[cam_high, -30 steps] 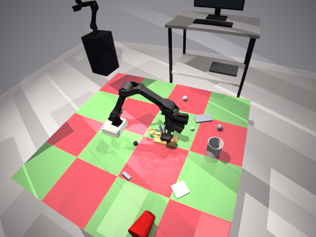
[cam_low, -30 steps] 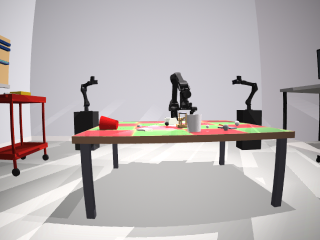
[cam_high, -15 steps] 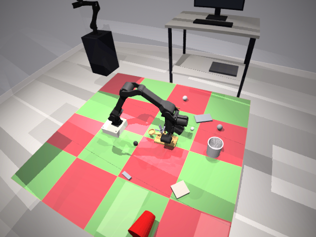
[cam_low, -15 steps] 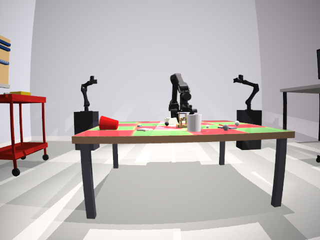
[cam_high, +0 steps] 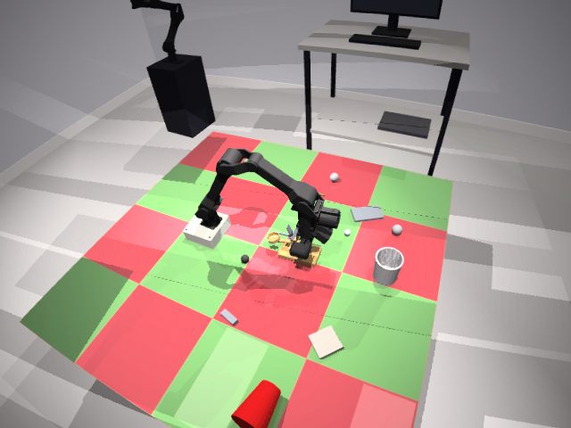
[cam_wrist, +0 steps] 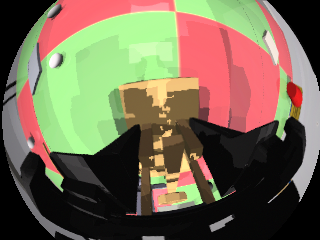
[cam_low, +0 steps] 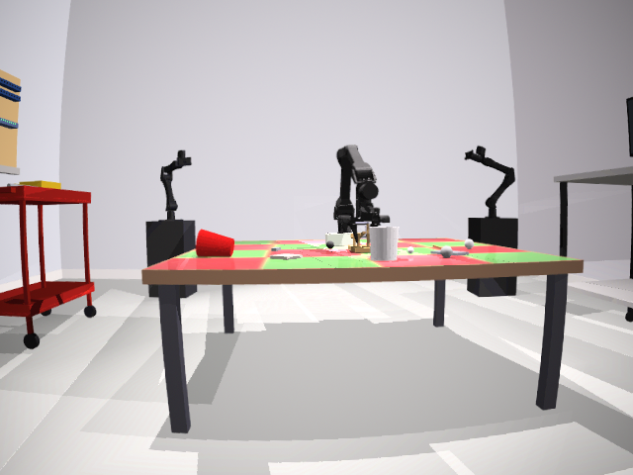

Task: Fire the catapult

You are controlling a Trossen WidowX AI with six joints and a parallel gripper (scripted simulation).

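Right now the dark ball is 19 cm behind my gripper tip, 12 cm to the right of it and 2 cm below it. From my gripper tip the other things lie so: wooden catapult 7 cm behind, 1 cm to the left, 2 cm above; then small white ball 9 cm ahead, 16 cm to the left, 2 cm below; then white mug 28 cm ahead, 4 cm to the left, 1 cm below.
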